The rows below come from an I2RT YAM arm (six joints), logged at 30 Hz.
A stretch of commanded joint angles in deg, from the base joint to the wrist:
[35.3 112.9 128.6 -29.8 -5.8 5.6]
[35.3 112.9 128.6 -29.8 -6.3 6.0]
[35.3 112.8 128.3 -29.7 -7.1 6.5]
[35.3 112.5 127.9 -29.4 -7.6 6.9]
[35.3 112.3 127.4 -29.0 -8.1 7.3]
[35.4 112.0 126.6 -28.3 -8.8 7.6]
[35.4 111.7 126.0 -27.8 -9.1 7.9]
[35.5 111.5 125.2 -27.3 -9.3 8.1]
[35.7 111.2 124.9 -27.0 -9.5 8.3]
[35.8 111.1 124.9 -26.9 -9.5 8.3]
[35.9 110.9 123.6 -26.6 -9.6 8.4]
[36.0 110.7 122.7 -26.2 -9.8 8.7]
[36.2 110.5 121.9 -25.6 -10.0 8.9]
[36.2 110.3 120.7 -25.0 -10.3 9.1]
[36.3 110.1 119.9 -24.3 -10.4 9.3]
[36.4 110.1 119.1 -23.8 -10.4 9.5]
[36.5 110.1 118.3 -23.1 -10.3 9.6]
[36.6 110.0 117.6 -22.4 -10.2 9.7]
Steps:
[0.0 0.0 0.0 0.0 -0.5 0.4]
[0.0 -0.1 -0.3 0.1 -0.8 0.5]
[0.0 -0.3 -0.4 0.3 -0.5 0.4]
[0.0 -0.2 -0.5 0.4 -0.5 0.4]
[0.1 -0.3 -0.8 0.7 -0.7 0.3]
[0.0 -0.3 -0.6 0.5 -0.3 0.3]
[0.1 -0.2 -0.8 0.5 -0.2 0.2]
[0.2 -0.3 -0.3 0.3 -0.2 0.2]
[0.1 -0.1 0.0 0.1 0.0 0.0]
[0.1 -0.2 -1.3 0.3 -0.1 0.1]
[0.1 -0.2 -0.9 0.4 -0.2 0.3]
[0.2 -0.2 -0.8 0.6 -0.2 0.2]
[0.0 -0.2 -1.2 0.6 -0.3 0.2]
[0.1 -0.2 -0.8 0.7 -0.1 0.2]
[0.1 0.0 -0.8 0.5 0.0 0.2]
[0.1 0.0 -0.8 0.7 0.1 0.1]
[0.1 -0.1 -0.7 0.7 0.1 0.1]

